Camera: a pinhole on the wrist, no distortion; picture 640 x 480 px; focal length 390.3 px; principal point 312.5 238.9 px. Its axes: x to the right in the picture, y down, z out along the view. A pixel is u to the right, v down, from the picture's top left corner.
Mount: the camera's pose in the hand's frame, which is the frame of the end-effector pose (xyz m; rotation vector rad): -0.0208 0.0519 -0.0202 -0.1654 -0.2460 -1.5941
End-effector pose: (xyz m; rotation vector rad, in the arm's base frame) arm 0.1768 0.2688 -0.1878 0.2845 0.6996 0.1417
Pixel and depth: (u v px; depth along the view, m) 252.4 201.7 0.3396
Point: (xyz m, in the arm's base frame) 0.3104 0.3744 0.1242
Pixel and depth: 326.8 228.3 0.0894
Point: 0.1971 0.3171 -0.1004
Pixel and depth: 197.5 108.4 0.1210
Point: 0.1789 0.3493 -0.0495
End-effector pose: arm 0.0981 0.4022 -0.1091 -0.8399 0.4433 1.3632
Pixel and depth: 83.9 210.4 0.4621
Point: -0.3984 0.6160 0.0509
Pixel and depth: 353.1 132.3 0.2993
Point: -0.0725 0.5242 0.1235
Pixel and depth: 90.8 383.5 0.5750
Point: -0.4467 0.8583 -0.0746
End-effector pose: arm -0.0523 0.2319 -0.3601 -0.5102 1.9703 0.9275
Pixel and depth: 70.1 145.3 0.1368
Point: -0.0854 0.4083 -0.2722
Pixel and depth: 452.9 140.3 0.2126
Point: 0.0807 0.4091 -0.3406
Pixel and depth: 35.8 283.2 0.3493
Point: -0.1688 0.6711 -0.3008
